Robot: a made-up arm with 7 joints. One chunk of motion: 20 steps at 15 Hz.
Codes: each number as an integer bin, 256 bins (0 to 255) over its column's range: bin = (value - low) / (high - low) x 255, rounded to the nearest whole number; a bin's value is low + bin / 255 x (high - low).
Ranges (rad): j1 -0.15..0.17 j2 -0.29..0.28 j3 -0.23..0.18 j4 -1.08..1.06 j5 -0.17..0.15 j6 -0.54..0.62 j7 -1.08..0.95
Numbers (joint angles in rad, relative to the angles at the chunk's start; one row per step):
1: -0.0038 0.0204 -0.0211 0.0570 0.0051 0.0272 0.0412
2: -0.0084 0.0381 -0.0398 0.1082 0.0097 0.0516 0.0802
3: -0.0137 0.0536 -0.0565 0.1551 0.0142 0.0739 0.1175
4: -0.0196 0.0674 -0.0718 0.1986 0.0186 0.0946 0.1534
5: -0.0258 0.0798 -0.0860 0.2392 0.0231 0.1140 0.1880
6: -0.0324 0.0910 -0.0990 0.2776 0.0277 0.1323 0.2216
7: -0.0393 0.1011 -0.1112 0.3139 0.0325 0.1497 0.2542
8: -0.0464 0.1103 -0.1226 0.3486 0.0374 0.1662 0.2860
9: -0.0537 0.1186 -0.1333 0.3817 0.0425 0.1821 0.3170
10: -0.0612 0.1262 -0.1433 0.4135 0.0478 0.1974 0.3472
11: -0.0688 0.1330 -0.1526 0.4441 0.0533 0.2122 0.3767
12: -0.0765 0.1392 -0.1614 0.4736 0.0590 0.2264 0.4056
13: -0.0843 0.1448 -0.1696 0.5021 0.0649 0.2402 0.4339
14: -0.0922 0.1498 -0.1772 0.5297 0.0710 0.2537 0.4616
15: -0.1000 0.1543 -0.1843 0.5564 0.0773 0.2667 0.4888
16: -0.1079 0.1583 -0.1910 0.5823 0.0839 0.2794 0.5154
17: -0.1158 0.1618 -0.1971 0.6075 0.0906 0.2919 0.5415
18: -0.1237 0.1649 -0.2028 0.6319 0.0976 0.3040 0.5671
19: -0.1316 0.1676 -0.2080 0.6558 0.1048 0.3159 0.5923
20: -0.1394 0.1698 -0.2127 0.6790 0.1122 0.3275 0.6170
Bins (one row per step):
1: 117 139 130 135 140 125 141
2: 113 147 118 142 143 130 146
3: 109 154 108 147 147 135 150
4: 104 160 98 152 150 140 155
5: 99 165 90 157 154 144 159
6: 94 170 81 162 158 148 164
7: 88 175 74 166 161 152 168
8: 83 179 67 170 165 155 172
9: 77 183 60 174 169 159 175
10: 71 186 54 178 174 162 179
11: 65 189 48 182 178 165 183
12: 59 192 43 185 182 168 187
13: 52 195 38 189 187 172 190
14: 46 197 33 192 192 174 194
15: 40 199 28 195 197 177 197
16: 34 201 24 198 202 180 200
17: 27 202 20 201 208 183 204
18: 21 204 17 204 213 186 207
19: 15 205 14 207 219 188 210
20: 8 206 11 210 225 191 213

